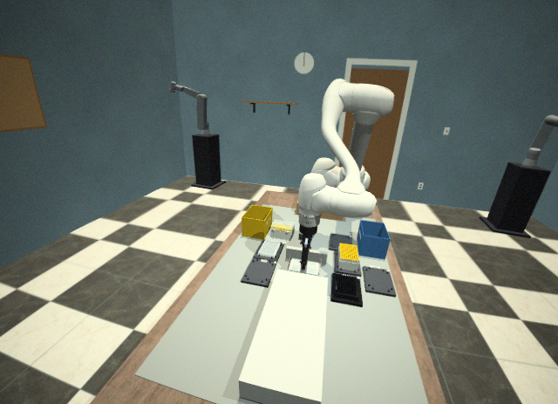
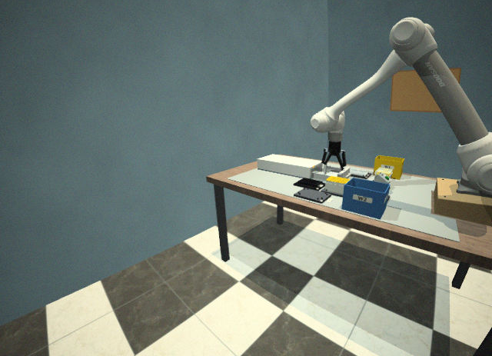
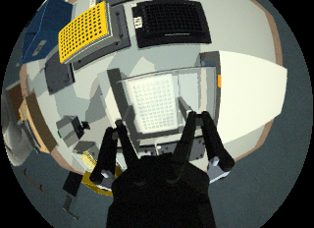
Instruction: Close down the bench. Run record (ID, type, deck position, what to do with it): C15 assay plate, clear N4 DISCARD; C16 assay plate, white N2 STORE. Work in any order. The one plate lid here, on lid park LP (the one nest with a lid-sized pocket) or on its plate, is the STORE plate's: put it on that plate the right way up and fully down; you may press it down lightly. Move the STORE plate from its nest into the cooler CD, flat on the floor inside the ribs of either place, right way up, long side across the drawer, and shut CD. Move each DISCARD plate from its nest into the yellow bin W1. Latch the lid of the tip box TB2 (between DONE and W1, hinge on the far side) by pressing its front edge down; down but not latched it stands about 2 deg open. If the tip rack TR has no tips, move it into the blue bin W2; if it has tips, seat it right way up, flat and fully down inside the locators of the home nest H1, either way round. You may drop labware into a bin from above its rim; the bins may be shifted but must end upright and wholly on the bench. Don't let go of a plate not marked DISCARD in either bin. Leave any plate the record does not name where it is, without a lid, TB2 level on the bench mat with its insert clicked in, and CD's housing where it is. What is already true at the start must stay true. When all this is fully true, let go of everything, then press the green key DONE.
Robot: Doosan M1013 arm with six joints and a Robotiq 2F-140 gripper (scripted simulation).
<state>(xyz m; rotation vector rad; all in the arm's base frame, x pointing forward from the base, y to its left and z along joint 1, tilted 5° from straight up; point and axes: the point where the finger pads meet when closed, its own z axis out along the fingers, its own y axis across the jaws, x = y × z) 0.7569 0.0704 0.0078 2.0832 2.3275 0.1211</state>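
My hand is 20 mm above the clear plate lid. Also, from my hand: black plate (190 mm to the left, 50 mm ahead, 30 mm below); then cooler drawer (30 mm ahead, 20 mm below); then white plate (30 mm below).
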